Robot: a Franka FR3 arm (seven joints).
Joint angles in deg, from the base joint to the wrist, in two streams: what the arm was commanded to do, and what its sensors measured. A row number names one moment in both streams.
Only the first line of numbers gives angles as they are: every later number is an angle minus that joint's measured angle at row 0.
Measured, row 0:
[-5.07 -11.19 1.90 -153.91 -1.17 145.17 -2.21]
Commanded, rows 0 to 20:
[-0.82 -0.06 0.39 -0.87 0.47 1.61 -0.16]
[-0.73 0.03 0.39 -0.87 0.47 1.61 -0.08]
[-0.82 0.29 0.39 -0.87 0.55 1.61 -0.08]
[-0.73 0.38 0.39 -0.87 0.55 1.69 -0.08]
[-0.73 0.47 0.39 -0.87 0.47 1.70 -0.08]
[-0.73 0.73 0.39 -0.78 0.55 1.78 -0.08]
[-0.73 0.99 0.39 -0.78 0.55 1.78 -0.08]
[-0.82 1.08 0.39 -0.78 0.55 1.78 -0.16]
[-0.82 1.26 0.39 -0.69 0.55 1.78 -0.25]
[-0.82 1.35 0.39 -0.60 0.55 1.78 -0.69]
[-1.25 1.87 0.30 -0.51 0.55 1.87 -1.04]
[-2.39 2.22 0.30 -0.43 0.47 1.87 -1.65]
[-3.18 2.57 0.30 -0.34 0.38 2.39 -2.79]
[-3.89 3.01 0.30 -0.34 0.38 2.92 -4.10]
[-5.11 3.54 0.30 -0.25 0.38 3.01 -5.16]
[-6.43 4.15 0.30 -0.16 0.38 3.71 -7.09]
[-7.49 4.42 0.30 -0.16 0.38 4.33 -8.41]
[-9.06 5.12 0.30 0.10 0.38 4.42 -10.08]
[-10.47 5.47 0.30 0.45 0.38 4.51 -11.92]
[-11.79 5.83 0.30 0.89 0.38 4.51 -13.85]
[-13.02 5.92 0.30 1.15 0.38 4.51 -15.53]
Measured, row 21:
[-8.50 1.09 0.21 0.80 0.00 1.76 -9.88]
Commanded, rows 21 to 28:
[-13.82 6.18 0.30 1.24 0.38 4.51 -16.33]
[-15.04 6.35 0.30 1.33 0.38 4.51 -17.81]
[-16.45 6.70 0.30 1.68 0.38 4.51 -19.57]
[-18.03 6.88 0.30 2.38 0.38 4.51 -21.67]
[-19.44 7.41 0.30 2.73 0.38 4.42 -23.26]
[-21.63 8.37 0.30 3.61 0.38 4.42 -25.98]
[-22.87 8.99 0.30 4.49 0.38 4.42 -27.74]
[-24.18 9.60 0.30 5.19 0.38 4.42 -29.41]
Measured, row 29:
[-18.36 3.16 0.23 2.89 0.01 2.28 -22.51]
